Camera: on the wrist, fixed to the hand. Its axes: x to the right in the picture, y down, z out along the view.
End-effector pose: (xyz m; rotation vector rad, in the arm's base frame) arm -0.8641 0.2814 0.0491 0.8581 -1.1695 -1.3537
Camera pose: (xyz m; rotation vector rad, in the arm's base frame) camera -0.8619 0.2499 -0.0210 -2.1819 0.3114 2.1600
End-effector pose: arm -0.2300 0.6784 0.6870 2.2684 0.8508 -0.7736
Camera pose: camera -0.2584 0.7469 0.6666 -1.2163 -2.3896 1.0959
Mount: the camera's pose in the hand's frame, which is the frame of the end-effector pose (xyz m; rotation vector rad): 0.0218 -0.0694 -0.0250 0.2438 0.1822 -1.5895
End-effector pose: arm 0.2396 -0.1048 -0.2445 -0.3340 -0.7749 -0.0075
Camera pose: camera 0.2634 -0.1755 -0.2258 0.5740 -0.6765 -1.4017
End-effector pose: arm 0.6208 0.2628 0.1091 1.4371 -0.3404 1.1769
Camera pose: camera 0.6729 0.3123 0.0815 1.2257 0.9775 -0.0051
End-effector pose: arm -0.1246 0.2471 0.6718 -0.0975 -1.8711 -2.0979
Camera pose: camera -0.1609 0.2243 0.6079 -1.3468 1.4073 1.4365
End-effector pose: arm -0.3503 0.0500 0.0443 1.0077 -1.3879 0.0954
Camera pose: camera -0.2843 0.0134 0.0294 1.9722 -0.1185 -0.8103
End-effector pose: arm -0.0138 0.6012 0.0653 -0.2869 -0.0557 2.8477
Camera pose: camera -0.0106 0.6742 0.0412 -0.2564 0.0746 1.2295
